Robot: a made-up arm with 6 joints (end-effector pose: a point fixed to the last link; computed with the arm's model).
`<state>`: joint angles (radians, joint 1 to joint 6).
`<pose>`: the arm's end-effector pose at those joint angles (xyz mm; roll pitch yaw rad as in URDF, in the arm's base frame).
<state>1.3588 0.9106 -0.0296 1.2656 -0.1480 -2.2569</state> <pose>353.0 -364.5 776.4 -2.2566 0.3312 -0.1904</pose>
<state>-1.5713 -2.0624 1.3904 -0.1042 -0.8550 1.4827</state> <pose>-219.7 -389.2 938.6 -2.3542 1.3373 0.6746</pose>
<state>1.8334 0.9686 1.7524 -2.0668 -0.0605 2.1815</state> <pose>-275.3 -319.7 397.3 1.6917 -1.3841 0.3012</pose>
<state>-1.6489 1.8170 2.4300 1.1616 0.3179 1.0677</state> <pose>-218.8 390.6 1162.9 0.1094 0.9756 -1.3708</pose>
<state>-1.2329 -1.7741 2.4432 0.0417 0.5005 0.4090</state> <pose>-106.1 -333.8 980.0 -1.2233 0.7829 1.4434</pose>
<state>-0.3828 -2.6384 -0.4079 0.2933 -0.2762 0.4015</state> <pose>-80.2 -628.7 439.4 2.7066 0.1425 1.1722</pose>
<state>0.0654 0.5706 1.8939 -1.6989 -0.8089 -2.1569</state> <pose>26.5 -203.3 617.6 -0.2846 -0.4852 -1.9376</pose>
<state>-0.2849 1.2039 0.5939 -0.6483 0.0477 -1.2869</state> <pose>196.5 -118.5 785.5 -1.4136 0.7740 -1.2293</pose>
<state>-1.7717 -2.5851 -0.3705 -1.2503 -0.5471 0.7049</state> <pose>-202.2 101.3 479.4 -2.0749 -0.8116 1.0823</pose>
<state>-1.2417 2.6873 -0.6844 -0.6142 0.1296 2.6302</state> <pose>29.4 73.7 549.1 -0.3766 -0.3579 0.3771</pose>
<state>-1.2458 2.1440 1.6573 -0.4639 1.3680 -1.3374</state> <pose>14.7 19.1 954.9 -0.2050 1.0748 0.1073</pose>
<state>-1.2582 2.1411 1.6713 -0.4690 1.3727 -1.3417</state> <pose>9.8 22.0 954.8 -0.2108 1.0603 0.1122</pose>
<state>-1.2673 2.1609 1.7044 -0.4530 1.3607 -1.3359</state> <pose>7.8 24.3 959.0 -0.2714 1.0554 0.0226</pose>
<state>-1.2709 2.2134 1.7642 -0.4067 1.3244 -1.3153</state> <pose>10.8 25.6 969.3 -0.4123 1.0571 -0.2070</pose>
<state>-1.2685 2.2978 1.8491 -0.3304 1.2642 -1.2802</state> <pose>20.1 25.9 985.2 -0.6331 1.0456 -0.5771</pose>
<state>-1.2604 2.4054 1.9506 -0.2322 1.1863 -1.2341</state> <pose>36.4 24.2 1004.6 -0.8855 0.9952 -1.0268</pose>
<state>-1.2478 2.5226 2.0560 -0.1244 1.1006 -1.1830</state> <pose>59.4 19.1 1024.2 -1.0970 0.8987 -1.4588</pose>
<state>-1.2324 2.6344 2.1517 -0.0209 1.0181 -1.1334</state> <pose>86.1 9.6 1041.0 -1.2349 0.7765 -1.8115</pose>
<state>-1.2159 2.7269 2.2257 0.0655 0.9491 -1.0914</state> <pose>111.8 -3.5 1053.2 -1.3114 0.6603 -2.0691</pose>
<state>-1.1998 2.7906 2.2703 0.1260 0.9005 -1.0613</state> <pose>131.5 -17.6 1060.4 -1.3510 0.5757 -2.2355</pose>
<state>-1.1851 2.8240 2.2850 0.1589 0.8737 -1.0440</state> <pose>142.8 -29.5 1063.6 -1.3732 0.5331 -2.3245</pose>
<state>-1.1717 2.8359 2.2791 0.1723 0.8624 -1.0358</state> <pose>147.9 -38.7 1064.5 -1.3888 0.5223 -2.3638</pose>
